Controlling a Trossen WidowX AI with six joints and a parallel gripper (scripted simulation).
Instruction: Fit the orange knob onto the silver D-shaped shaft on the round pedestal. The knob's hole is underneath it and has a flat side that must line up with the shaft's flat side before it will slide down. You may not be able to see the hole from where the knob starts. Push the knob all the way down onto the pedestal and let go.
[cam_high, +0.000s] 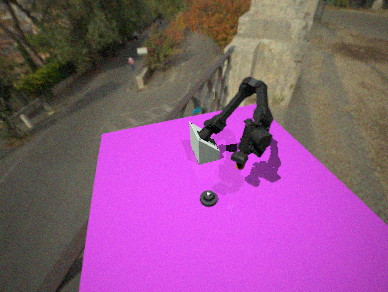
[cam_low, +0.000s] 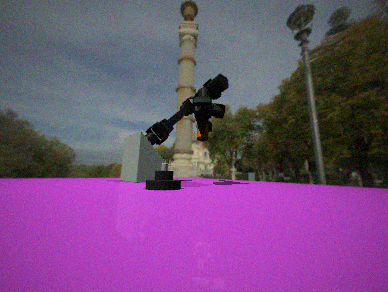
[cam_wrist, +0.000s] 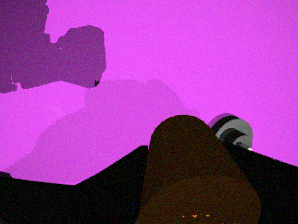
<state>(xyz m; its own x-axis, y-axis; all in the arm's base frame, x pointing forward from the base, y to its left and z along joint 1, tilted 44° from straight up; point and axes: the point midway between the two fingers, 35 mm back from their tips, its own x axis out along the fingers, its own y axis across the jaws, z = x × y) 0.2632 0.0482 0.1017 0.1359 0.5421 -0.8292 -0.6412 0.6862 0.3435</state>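
Right now my gripper tip is 30 mm short of the pedestal, 170 mm to the left of it and 140 mm above it. The rest, counted from my gripper tip: orange knob: 10 mm behind, 10 mm to the left, 30 mm above.
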